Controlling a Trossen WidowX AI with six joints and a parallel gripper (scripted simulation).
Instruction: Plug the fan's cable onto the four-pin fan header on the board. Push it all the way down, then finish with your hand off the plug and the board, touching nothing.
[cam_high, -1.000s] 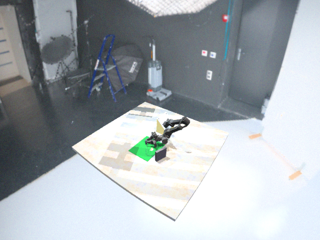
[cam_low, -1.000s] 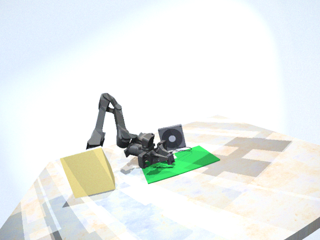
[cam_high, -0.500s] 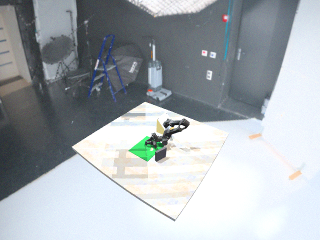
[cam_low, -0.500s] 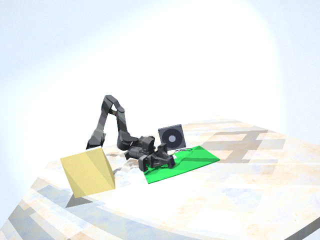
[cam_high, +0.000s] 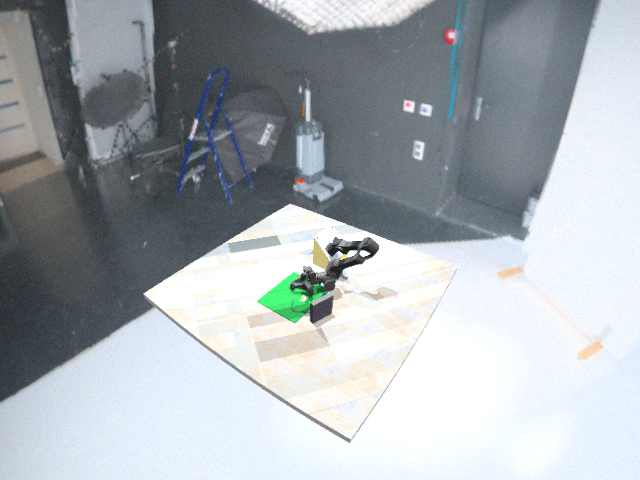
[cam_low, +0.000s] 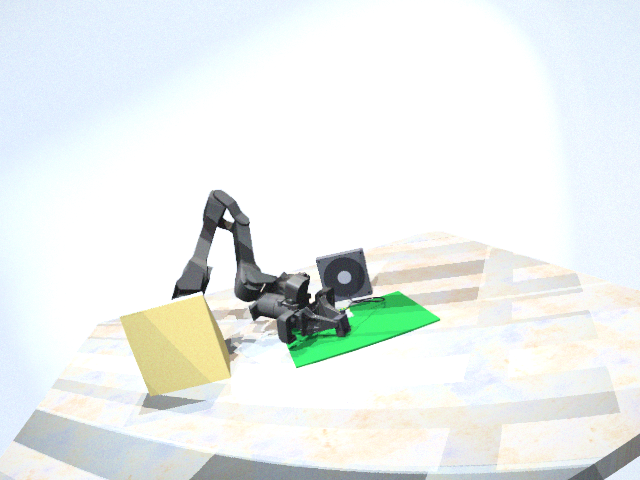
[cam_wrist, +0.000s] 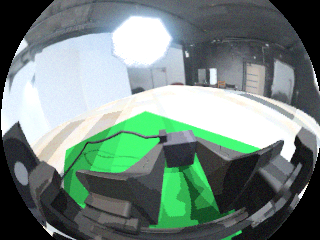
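The dark fan plug lies 10 mm below my gripper tip. From my gripper tip the other things lie so: black fan 220 mm to the left, 90 mm ahead, 20 mm above; then green board 50 mm below, 40 mm to the left, 30 mm ahead.
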